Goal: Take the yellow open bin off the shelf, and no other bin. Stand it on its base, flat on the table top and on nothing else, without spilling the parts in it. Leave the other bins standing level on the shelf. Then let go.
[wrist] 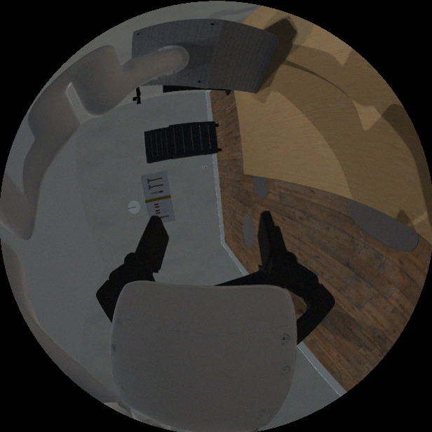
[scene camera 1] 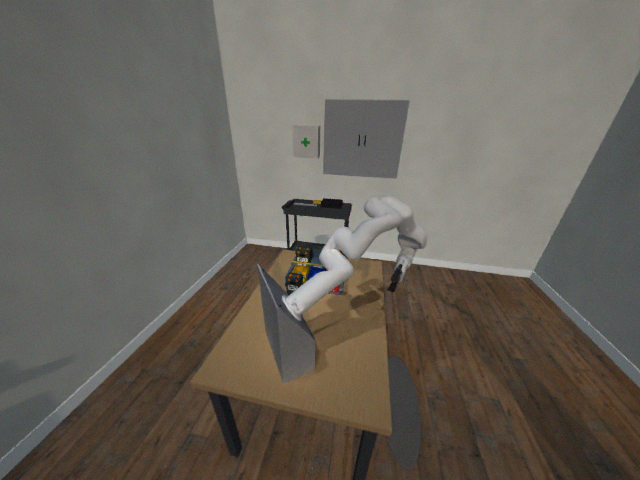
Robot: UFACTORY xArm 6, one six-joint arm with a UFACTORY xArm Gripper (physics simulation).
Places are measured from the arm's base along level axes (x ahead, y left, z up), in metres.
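Where they show: gripper, fingertip midpoint: [scene camera 1: 392, 286]; arm's base, link origin: [scene camera 1: 291, 308].
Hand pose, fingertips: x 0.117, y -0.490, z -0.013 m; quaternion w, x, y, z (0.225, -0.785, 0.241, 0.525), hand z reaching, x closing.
Each offset is from my fingertips to the top centre of the thing. "spot": to the spot under its first point. Level surfaces: height alone.
The yellow bin @(dx +0.461, dy +0.432, dz -0.199 m) [scene camera 1: 300, 270] shows small and partly hidden at the far end of the table @(dz -0.281 m) [scene camera 1: 351, 382] [wrist: 280, 145], in the scene view. Blue @(dx +0.424, dy +0.327, dz -0.199 m) [scene camera 1: 315, 271] and red @(spot: dx +0.304, dy +0.207, dz -0.252 m) [scene camera 1: 336, 289] patches of other bins show to its right, partly behind the arm. The shelf is too small and covered to make out well. My gripper [scene camera 1: 393, 287] [wrist: 209, 225] is open with nothing between its fingers. It hangs beyond the table's right edge, well to the right of the yellow bin. No bin shows in the wrist view.
Black boxes with orange spots @(dx +0.555, dy +0.402, dz -0.082 m) [scene camera 1: 302, 252] @(dx +0.334, dy +0.474, dz -0.148 m) [scene camera 1: 294, 280] stand behind and in front of the yellow bin. A grey angled mount [scene camera 1: 297, 346] [wrist: 240, 57] carries the arm on the table's near half. A dark cart [scene camera 1: 316, 210] stands beyond the table's far end.
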